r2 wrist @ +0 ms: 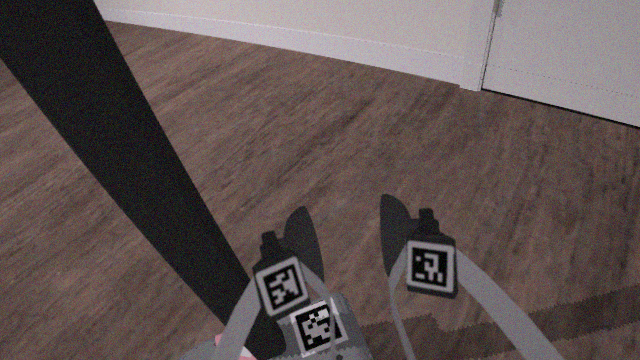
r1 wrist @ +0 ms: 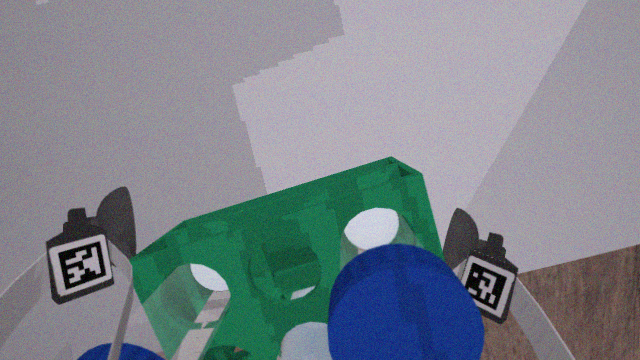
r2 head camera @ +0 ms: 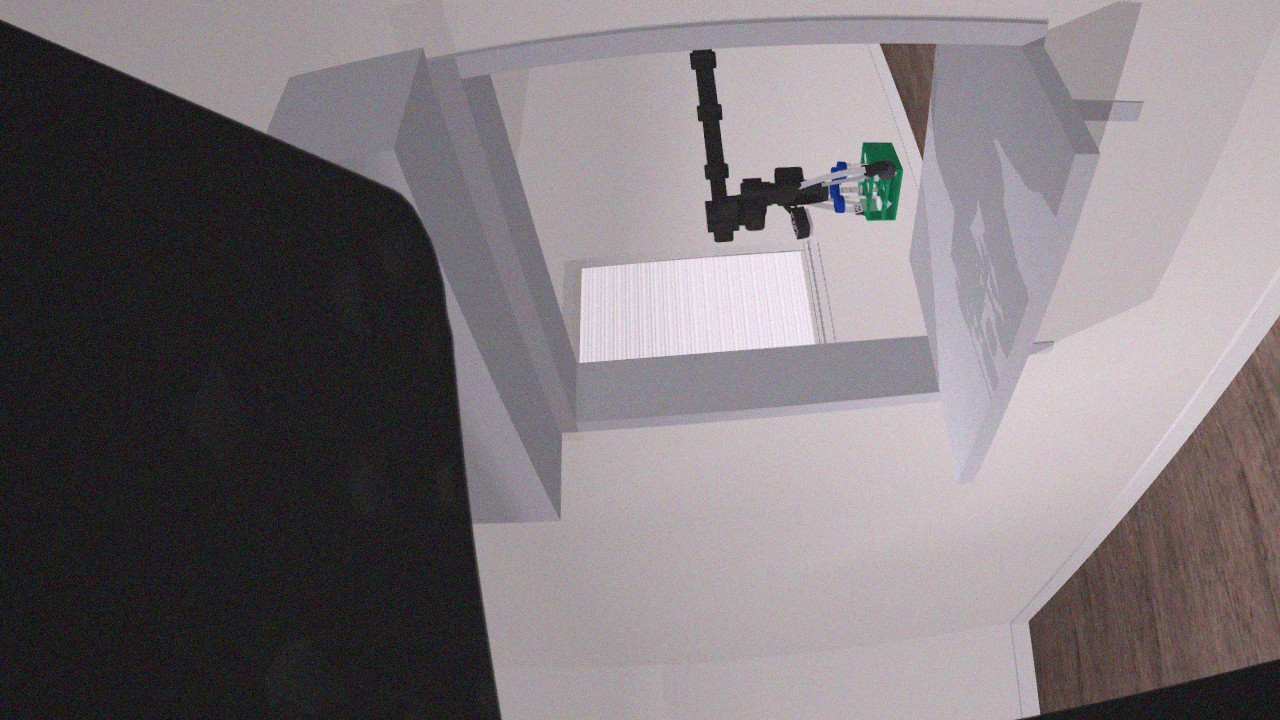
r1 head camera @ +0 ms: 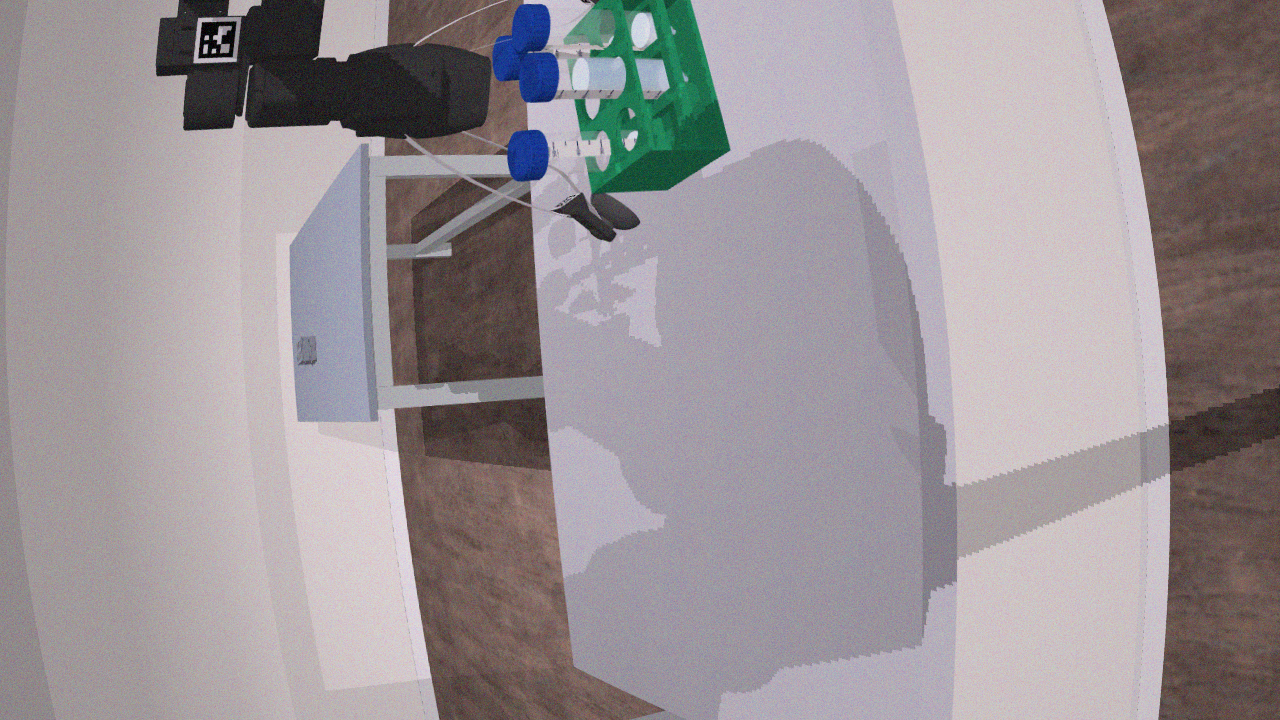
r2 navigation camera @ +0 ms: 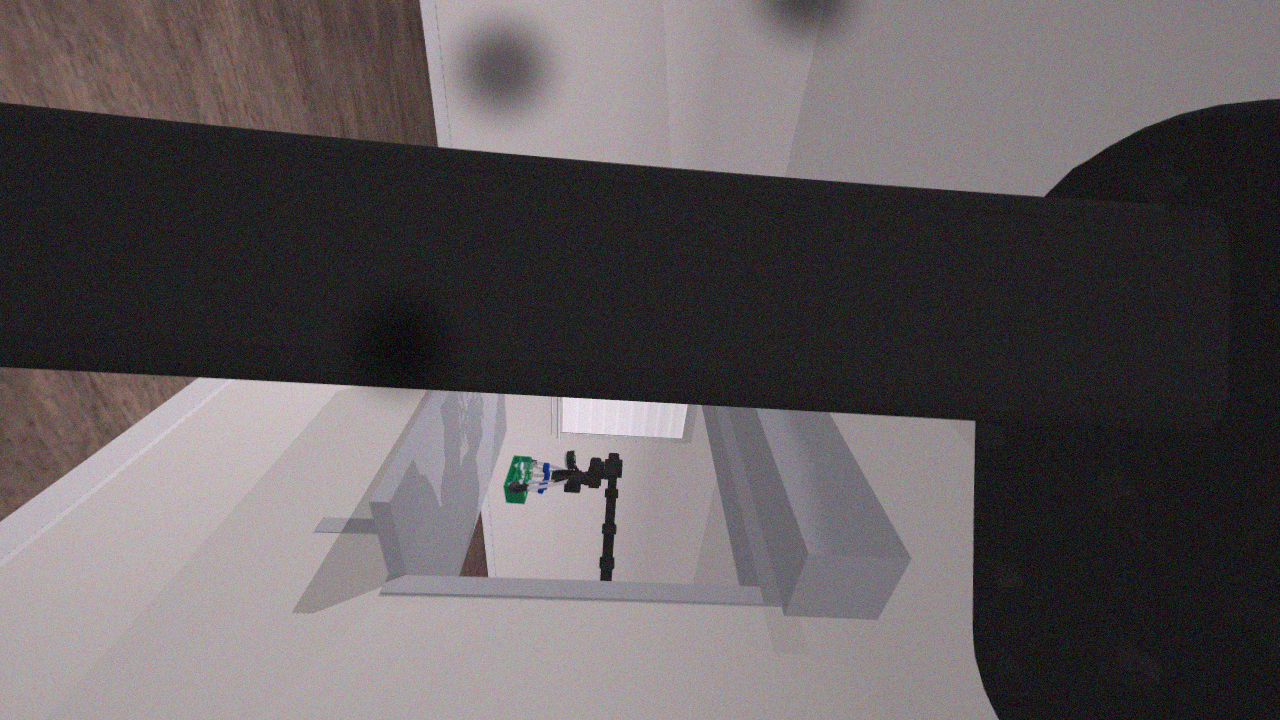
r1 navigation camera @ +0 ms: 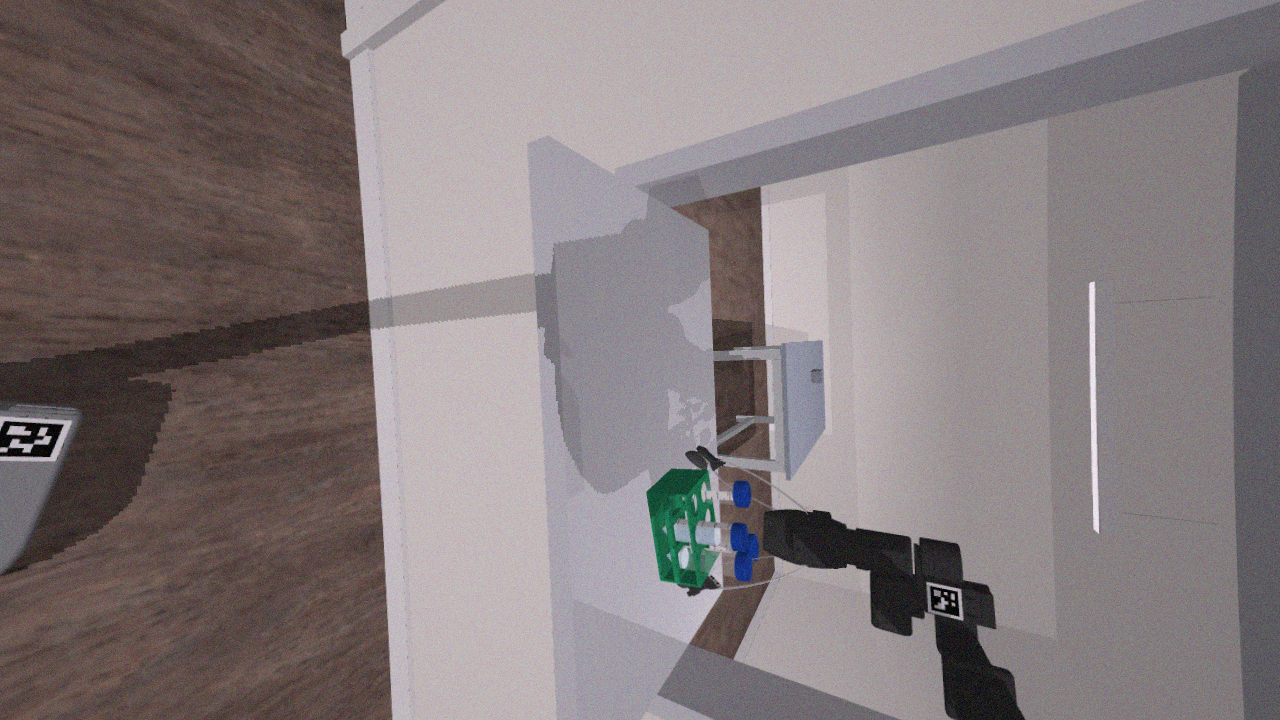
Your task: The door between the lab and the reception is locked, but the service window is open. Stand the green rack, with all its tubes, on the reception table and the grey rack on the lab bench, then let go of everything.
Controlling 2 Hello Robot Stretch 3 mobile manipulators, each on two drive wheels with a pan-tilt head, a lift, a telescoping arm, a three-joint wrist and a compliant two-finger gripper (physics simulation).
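Observation:
The green rack (r1 head camera: 698, 134) (r1 navigation camera: 664, 528) (r1 wrist: 300, 205) (r2 head camera: 881, 156) (r2 navigation camera: 515, 493) holds several blue-capped tubes. r1's gripper (r1 head camera: 595, 107) (r1 navigation camera: 702, 522) (r1 wrist: 290, 230) is shut on it, one finger on each side, and holds it over the pale shelf of the service window (r1 head camera: 760, 358) (r1 navigation camera: 617, 358) (r2 head camera: 975, 179) (r2 navigation camera: 420, 492). A gap under the rack cannot be judged. A small grey object (r1 head camera: 307, 350) (r1 navigation camera: 816, 376), perhaps the grey rack, stands on a pale blue table (r1 head camera: 331, 268) (r1 navigation camera: 805, 411) beyond the window. r2's gripper (r2 wrist: 348, 237) is open and empty, high above the floor.
The window frame (r2 head camera: 751, 380) (r2 navigation camera: 572, 589) surrounds the opening. A grey box-like part (r2 head camera: 510, 429) (r2 navigation camera: 850, 573) borders it opposite the shelf. A black robot part (r2 head camera: 223, 402) (r2 navigation camera: 537, 268) covers much of r2's head and navigation views. A closed door (r2 wrist: 575, 55) shows in r2's wrist view.

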